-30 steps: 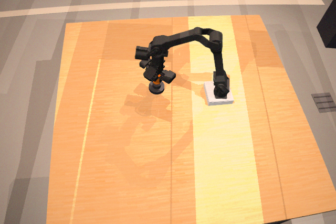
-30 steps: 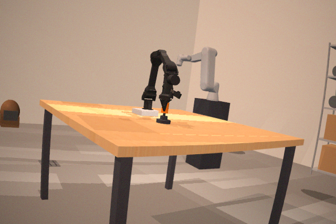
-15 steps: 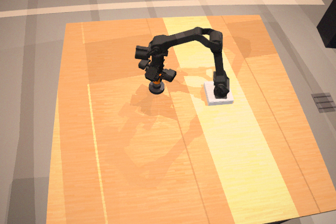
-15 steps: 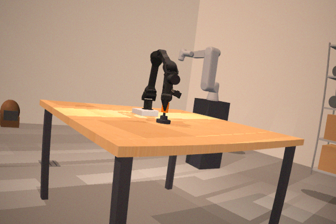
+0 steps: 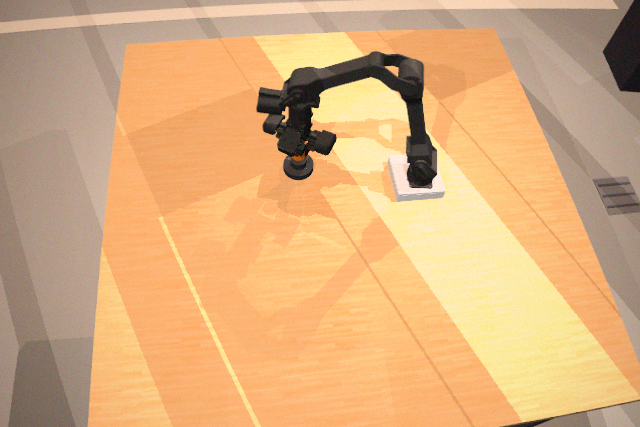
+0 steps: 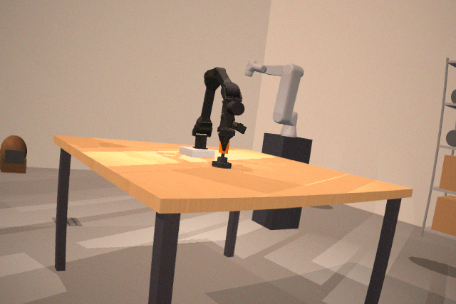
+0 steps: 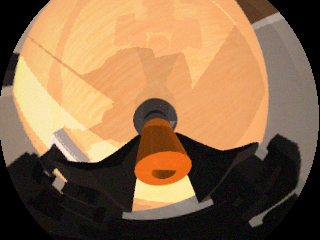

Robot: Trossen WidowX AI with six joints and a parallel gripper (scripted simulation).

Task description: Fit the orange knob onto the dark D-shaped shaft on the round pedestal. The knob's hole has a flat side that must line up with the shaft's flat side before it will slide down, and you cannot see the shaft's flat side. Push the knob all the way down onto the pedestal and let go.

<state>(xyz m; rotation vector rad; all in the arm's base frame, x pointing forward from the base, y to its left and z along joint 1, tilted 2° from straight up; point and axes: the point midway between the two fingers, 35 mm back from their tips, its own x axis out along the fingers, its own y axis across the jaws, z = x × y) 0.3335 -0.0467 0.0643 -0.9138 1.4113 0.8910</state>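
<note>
Now: the orange knob 2 cm above my gripper tip. From my gripper tip the other things lie so: round pedestal (4 cm below).
</note>
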